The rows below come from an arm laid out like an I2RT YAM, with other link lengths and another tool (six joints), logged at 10 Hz.
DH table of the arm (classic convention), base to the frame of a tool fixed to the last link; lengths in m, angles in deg. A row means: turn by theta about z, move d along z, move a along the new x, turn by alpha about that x. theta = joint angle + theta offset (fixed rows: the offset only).
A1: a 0.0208, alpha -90, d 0.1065, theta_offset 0
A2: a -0.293, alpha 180, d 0, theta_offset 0
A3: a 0.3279, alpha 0, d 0, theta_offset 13.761
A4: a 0.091, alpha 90, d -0.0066, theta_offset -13.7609
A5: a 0, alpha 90, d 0.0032, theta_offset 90
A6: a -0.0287, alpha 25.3, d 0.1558, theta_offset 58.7
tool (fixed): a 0, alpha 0, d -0.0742, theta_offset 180
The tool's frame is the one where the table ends.
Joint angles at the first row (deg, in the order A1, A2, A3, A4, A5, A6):
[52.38, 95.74, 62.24, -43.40, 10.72, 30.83]
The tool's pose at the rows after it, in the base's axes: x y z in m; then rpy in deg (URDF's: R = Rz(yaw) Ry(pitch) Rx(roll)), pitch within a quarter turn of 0, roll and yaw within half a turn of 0:
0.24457 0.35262 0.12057 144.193 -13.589 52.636
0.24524 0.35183 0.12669 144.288 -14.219 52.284
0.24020 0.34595 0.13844 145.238 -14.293 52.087
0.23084 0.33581 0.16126 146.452 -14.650 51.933
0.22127 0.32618 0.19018 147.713 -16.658 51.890
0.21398 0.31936 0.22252 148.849 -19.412 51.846
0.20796 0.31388 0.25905 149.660 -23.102 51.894
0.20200 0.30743 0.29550 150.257 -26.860 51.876
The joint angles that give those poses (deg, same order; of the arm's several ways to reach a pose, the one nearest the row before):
[52.34, 95.68, 63.31, -43.99, 10.44, 31.00]
[52.20, 94.93, 63.48, -44.32, 10.39, 31.22]
[52.05, 92.75, 63.24, -46.19, 9.45, 31.27]
[51.94, 88.82, 63.22, -49.76, 8.25, 31.31]
[51.88, 84.14, 63.39, -52.60, 6.98, 31.29]
[51.83, 80.18, 64.84, -55.24, 5.85, 31.29]
[51.83, 76.71, 67.31, -57.50, 5.02, 31.24]
[51.79, 73.78, 70.28, -59.64, 4.40, 31.22]

